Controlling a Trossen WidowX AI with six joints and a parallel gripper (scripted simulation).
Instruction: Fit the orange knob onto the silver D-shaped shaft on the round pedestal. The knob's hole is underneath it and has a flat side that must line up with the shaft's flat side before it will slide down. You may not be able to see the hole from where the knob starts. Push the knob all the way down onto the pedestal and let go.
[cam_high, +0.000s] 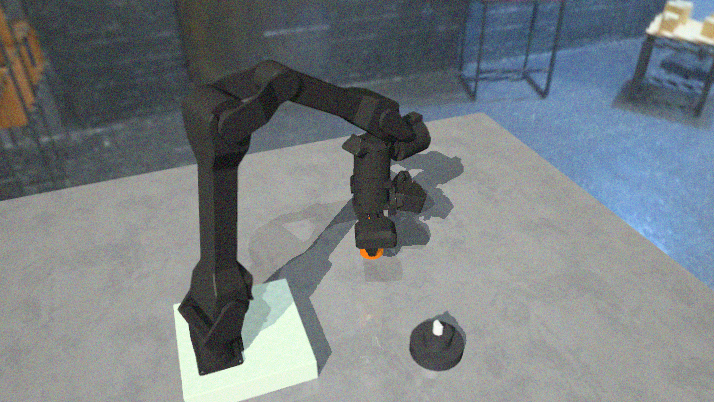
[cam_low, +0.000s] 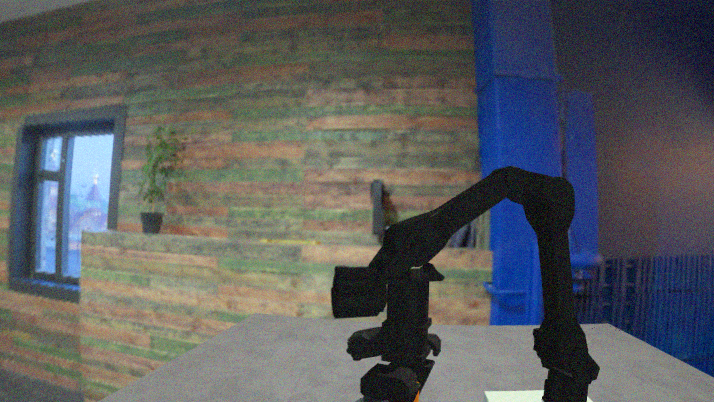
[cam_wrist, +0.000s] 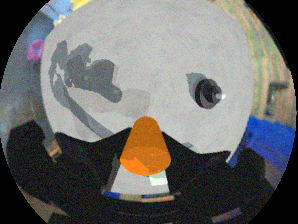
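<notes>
My gripper tip is now 3 cm short of the round black pedestal, 18 cm to the left of it and 5 cm above it. Round my gripper tip: orange knob: 3 cm above.
</notes>
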